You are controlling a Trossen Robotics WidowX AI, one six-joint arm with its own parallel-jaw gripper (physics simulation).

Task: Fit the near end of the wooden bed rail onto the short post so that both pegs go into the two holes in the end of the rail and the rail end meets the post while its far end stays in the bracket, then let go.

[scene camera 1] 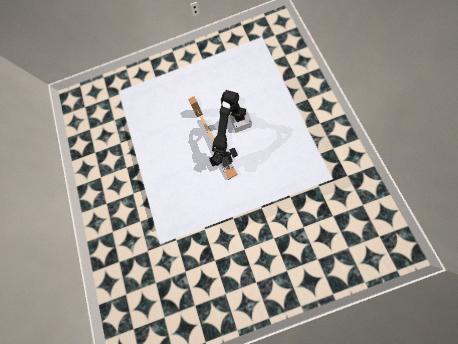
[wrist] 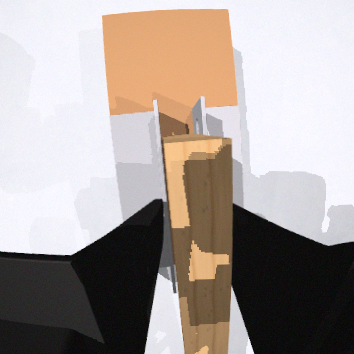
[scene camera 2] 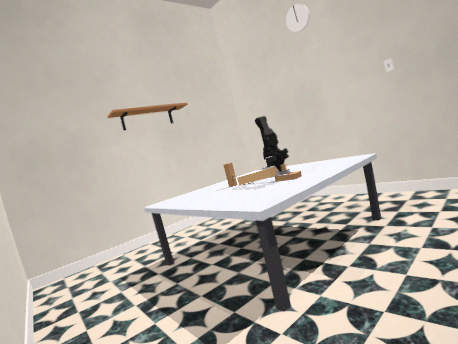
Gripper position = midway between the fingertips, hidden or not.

In view: the gripper [wrist: 187,206] and a wooden bed rail [wrist: 198,167].
